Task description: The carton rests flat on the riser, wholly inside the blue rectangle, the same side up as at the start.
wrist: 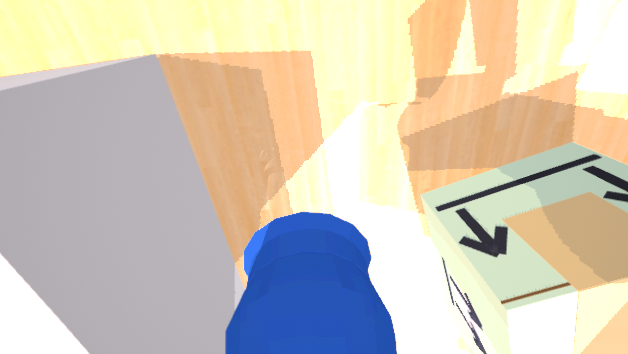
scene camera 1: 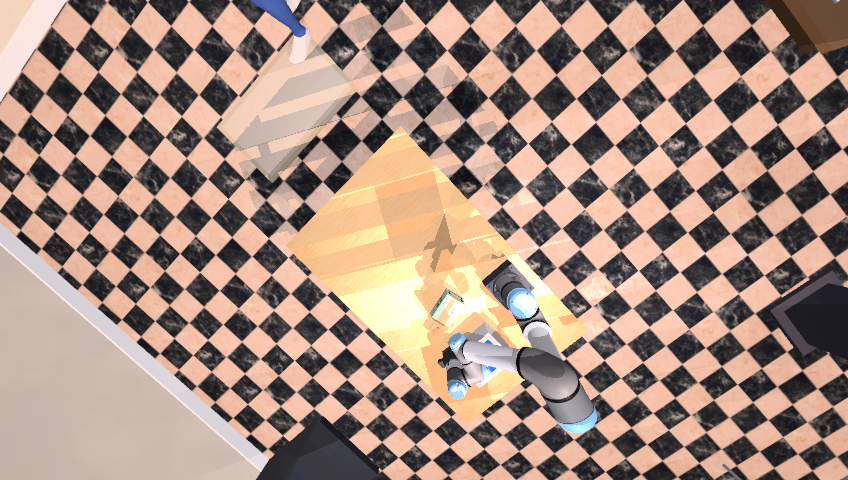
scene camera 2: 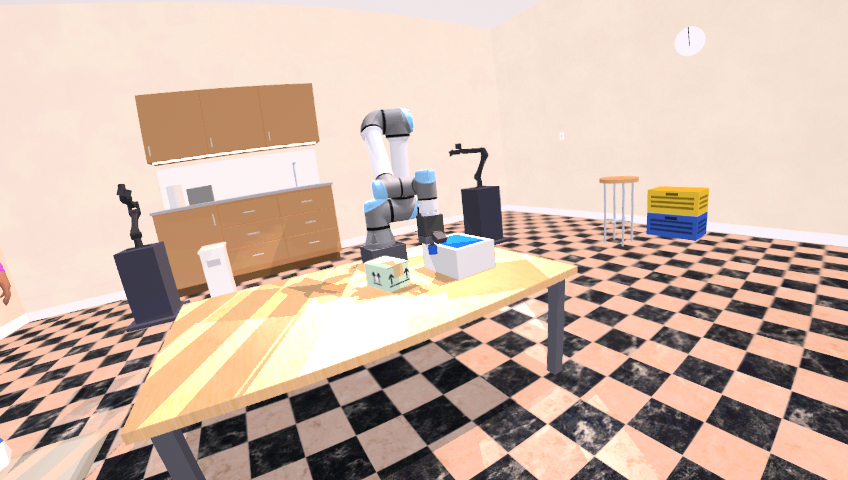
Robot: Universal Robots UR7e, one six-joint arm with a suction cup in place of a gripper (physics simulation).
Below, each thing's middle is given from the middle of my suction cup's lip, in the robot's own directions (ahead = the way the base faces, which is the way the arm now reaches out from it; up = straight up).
Now: the carton (scene camera 2: 386, 273) 160 mm to the right of my suction cup, 110 mm behind it and 80 mm below it. The rest, counted from my suction cup: white riser (scene camera 2: 463, 255): 160 mm to the left, 80 mm behind, 70 mm below.
